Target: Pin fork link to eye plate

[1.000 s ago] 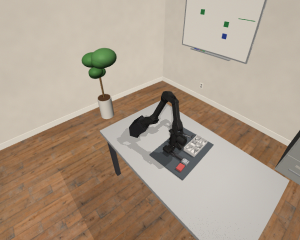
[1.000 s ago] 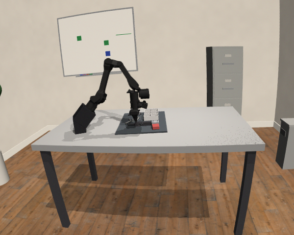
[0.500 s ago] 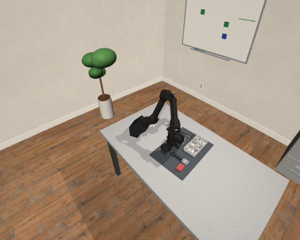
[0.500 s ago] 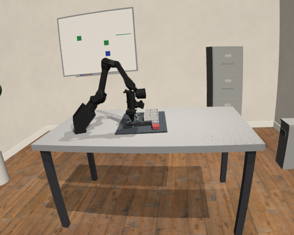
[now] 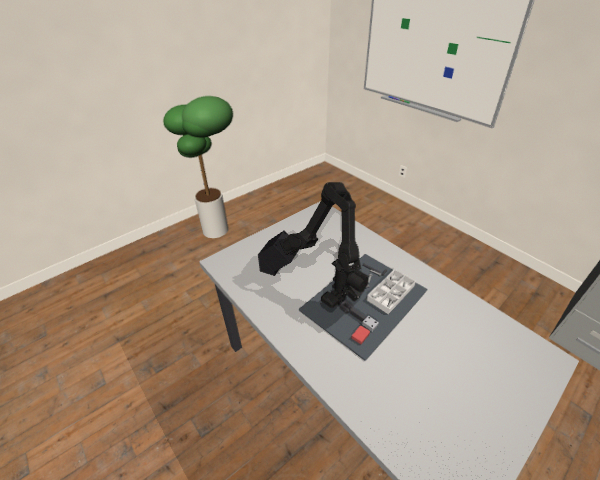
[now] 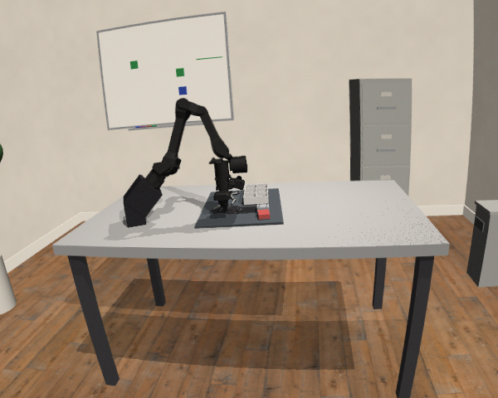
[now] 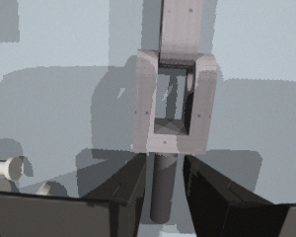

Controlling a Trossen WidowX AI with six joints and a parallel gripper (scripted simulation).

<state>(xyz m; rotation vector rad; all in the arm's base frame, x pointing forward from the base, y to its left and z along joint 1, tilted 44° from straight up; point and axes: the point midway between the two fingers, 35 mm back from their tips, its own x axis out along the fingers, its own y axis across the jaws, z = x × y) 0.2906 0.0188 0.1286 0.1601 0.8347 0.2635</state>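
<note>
My hand is 60 mm past the grey headed pin, 50 mm to the right of it and 40 mm above it. Also, from my hand: mat 40 mm ahead, 110 mm to the left, 50 mm below; then small grey block 150 mm ahead, 30 mm to the left, 30 mm below; then eye plate 70 mm ahead, 20 mm to the left, 30 mm below.
</note>
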